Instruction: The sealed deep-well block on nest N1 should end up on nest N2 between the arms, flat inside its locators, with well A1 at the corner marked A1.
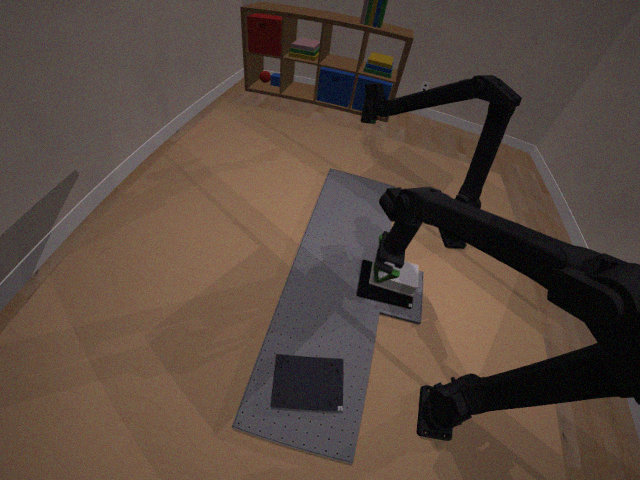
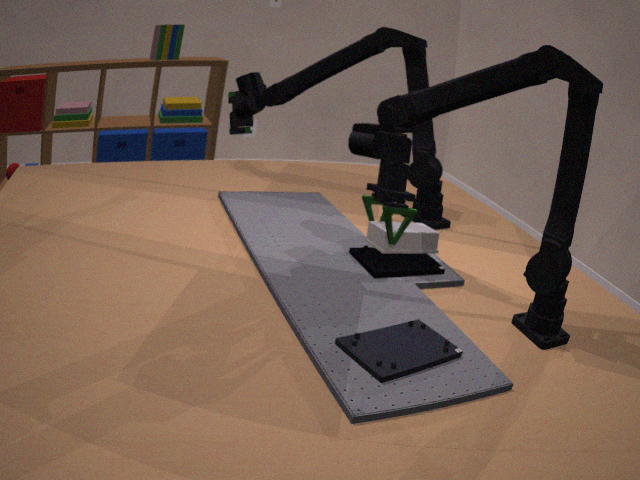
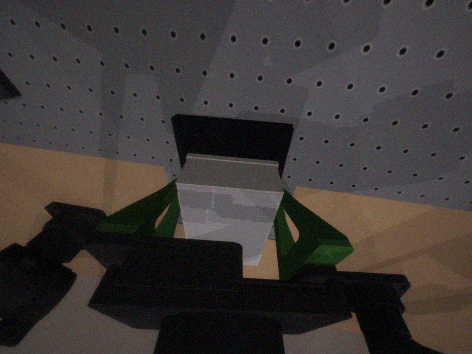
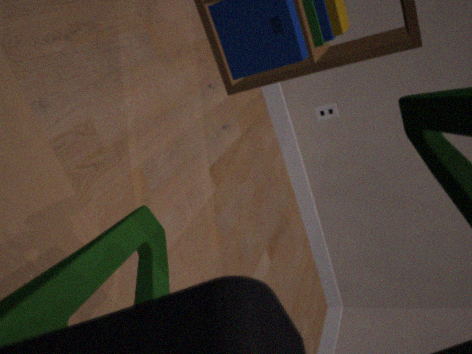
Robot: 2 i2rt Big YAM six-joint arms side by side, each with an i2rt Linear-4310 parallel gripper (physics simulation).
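Places are measured from the left arm's base along level axes (x right, y down, z ahead), in centimetres.
Where they show: left gripper, fingertip midpoint: [image 1: 379,270] [image 2: 383,239] [image 3: 230,183]; right gripper, fingertip midpoint: [image 2: 230,116] [image 4: 272,169]; left arm's base, origin of the base link: [image 1: 434,412] [image 2: 539,332] [image 3: 86,218]; right arm's base, origin of the base link: [image 1: 450,235] [image 2: 425,221] [image 3: 364,282].
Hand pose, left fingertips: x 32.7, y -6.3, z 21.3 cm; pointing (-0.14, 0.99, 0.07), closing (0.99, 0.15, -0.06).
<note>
Things, the pixels of their top centre, and the offset from my left fingertips. Level surfaces: height alone.
- white sealed block, middle of its top: [image 3: 222,238] [image 2: 405,225] [image 1: 397,269] dx -0.1, dy -2.9, dz -4.5 cm
- black nest N2, middle of its top: [image 3: 227,191] [image 2: 399,253] [image 1: 388,281] dx -0.7, dy +2.9, dz -3.8 cm
- N2's small white corner mark, middle of its top: [image 2: 441,267] [image 1: 410,305] dx -6.1, dy +3.9, dz -11.5 cm
- Nest N1, middle of its top: [image 2: 403,340] [image 1: 308,381] dx -32.9, dy +2.9, dz +11.3 cm
- grey perforated board, its level: dy +5.0 cm
- wooden table, its level: dy +6.4 cm
The white sealed block [image 1: 407,279] [image 2: 416,239] [image 3: 227,205] is held roughly level a little above the black nest N2 [image 1: 382,297] [image 2: 395,270] [image 3: 232,134], shifted toward the arms' side. My left gripper [image 1: 386,272] [image 2: 382,232] [image 3: 230,183] is shut on the block, one green finger on each side. N2's small white corner mark [image 1: 409,305] [image 2: 440,267] shows; its lettering and the block's well A1 cannot be read. Nest N1 [image 1: 307,382] [image 2: 398,346] is bare, with small dark locators. My right gripper [image 1: 370,116] [image 2: 238,114] [image 4: 272,169] is open and empty, high and far from the nests.
The grey perforated board [image 1: 320,310] [image 2: 320,294] [image 3: 325,85] carries both nests, N2 on its side extension. The wooden table [image 1: 196,289] [image 2: 155,310] surrounds it. A shelf unit [image 1: 325,21] [image 2: 219,98] with coloured bins stands in the background.
</note>
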